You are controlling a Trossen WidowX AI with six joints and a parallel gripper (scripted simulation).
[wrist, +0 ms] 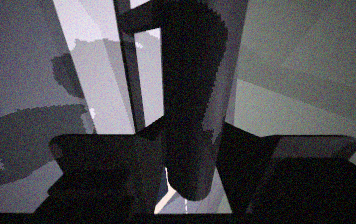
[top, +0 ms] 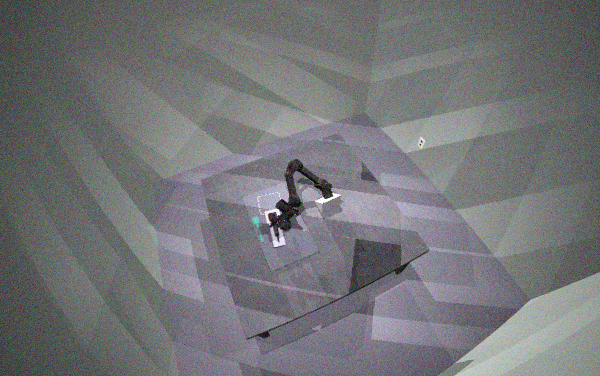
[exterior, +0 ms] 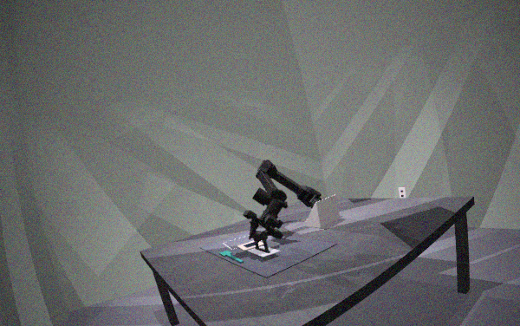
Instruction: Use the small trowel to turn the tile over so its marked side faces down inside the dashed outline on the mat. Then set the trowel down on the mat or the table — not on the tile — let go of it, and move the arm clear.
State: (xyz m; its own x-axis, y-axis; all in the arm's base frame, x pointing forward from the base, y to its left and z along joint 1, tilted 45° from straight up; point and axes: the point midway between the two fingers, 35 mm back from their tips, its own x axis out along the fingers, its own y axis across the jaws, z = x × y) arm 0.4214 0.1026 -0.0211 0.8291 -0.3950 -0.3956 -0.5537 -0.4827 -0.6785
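Now: the dark mat 8 cm below my gripper tip, 6 cm to the right of it and 5 cm behind it. Round my gripper tip: teal trowel 9 cm ahead, 7 cm to the right, 5 cm below; then tile 12 cm to the right, 5 cm below, 4 cm behind.
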